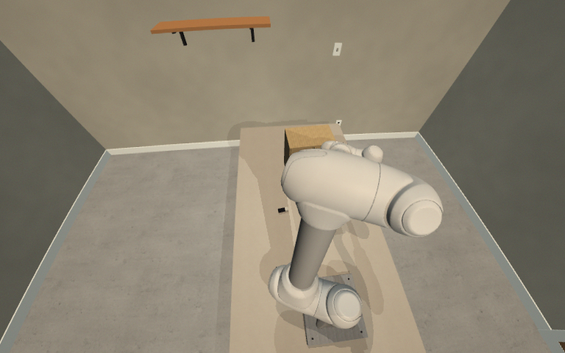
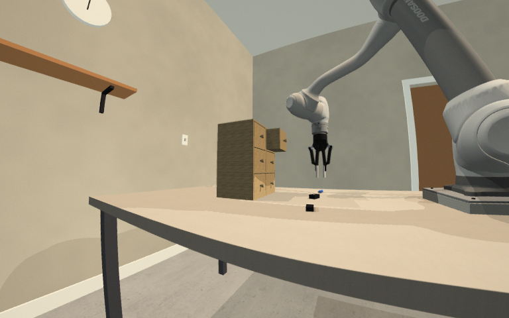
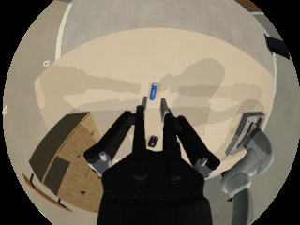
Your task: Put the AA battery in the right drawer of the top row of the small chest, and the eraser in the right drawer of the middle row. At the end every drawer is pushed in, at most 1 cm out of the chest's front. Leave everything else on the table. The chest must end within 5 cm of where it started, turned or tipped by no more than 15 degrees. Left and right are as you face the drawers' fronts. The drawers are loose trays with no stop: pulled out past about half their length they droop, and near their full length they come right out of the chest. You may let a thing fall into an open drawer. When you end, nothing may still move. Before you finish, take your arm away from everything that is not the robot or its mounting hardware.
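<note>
The blue piece lies 11 cm below my hand. The rest, counted from my hand: black block 18 cm to the left, 11 cm below, 2 cm behind.
</note>
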